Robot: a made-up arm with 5 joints.
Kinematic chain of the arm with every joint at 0, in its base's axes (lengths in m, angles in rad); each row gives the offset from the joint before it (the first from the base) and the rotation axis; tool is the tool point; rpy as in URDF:
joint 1: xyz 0.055 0 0.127 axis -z
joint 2: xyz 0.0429 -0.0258 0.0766 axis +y
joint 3: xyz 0.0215 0 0.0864 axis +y
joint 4: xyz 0.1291 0 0.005 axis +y
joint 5: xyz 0.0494 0.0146 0 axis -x
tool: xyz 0 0 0 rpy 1.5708 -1.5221 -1.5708
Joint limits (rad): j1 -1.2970..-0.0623 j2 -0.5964..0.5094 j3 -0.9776..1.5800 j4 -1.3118..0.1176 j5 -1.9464..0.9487
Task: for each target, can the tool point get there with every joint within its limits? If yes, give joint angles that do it. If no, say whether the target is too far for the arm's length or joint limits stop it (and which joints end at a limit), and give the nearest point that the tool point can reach.
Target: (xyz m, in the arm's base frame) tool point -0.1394 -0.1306 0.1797
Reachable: no: joint limits stop it (at a limit: joint 1, joint 2, joint 3, joint 4) | nearest point 0.0705 -0.0103 0.1142 | short by 0.251 m
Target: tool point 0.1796 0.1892 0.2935
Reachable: yes | joints -1.0378 -0.1428 0.3064 -0.5229 -0.3099
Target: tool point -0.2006 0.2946 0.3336
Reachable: no: too far | nearest point 0.1238 0.2035 0.3336 | short by 0.337 m
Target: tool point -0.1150 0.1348 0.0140
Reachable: no: joint limits stop it (at a limit: joint 1, joint 2) | nearest point 0.0901 0.0834 0.0905 | short by 0.225 m
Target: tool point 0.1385 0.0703 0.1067
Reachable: yes | joints -0.8021 0.2666 1.3213 -0.4202 -0.7534
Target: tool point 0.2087 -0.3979 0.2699
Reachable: no: too far | nearest point 0.2172 -0.0011 0.2650 | short by 0.397 m
